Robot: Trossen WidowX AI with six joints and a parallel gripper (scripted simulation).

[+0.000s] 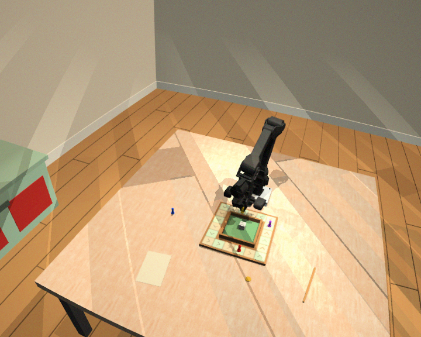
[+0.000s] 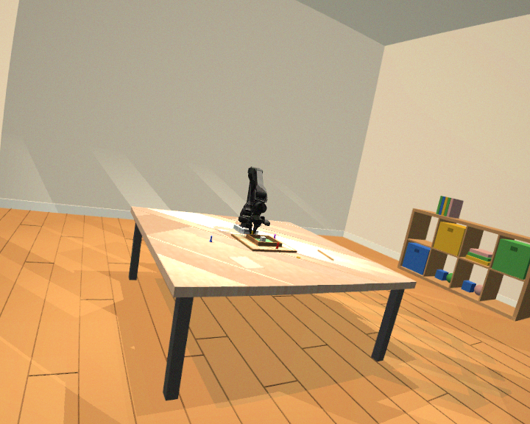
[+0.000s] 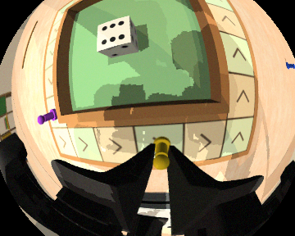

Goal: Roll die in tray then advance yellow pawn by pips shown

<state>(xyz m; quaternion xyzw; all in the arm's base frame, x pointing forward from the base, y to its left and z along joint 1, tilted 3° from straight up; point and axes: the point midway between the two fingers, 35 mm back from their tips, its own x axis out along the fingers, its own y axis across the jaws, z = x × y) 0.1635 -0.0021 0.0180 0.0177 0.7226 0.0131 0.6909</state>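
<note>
My gripper tip is now 90 mm short of the white die, 40 mm to the right of it and 10 mm below it. From my gripper tip the other things lie so: purple pawn 20 mm ahead, 140 mm to the left, 10 mm above; green tray 100 mm ahead, 40 mm to the left, 10 mm below; yellow pawn 10 mm above.
</note>
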